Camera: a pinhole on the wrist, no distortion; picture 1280 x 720 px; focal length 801.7 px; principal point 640.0 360.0 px. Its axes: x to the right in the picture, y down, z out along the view. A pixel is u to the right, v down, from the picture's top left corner.
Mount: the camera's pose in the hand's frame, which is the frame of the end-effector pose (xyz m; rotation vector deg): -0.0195 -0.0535 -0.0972 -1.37 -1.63 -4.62
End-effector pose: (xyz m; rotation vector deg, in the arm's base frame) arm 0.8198 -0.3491 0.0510 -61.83 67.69 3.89
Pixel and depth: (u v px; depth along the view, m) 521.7 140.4 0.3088
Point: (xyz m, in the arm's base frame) 1.0049 -0.2288 0.1874
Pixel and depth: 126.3 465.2 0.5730
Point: 0.9386 0.1978 0.2987
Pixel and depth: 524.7 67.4 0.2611
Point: 0.9821 -0.2727 0.1904
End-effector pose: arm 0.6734 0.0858 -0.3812 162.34 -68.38 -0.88
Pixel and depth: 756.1 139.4 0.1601
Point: 0.7361 0.1515 -0.4519
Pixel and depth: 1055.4 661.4 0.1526
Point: 0.7123 0.0390 -0.4363
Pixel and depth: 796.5 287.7 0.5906
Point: 0.7804 0.0739 -0.8830
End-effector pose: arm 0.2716 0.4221 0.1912 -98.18 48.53 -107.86
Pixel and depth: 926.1 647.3 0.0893
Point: 0.2640 0.4301 0.2151
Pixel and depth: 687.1 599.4 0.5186
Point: 0.6767 0.2795 0.1350
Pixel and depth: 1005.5 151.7 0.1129
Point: 0.2920 0.4609 0.2696
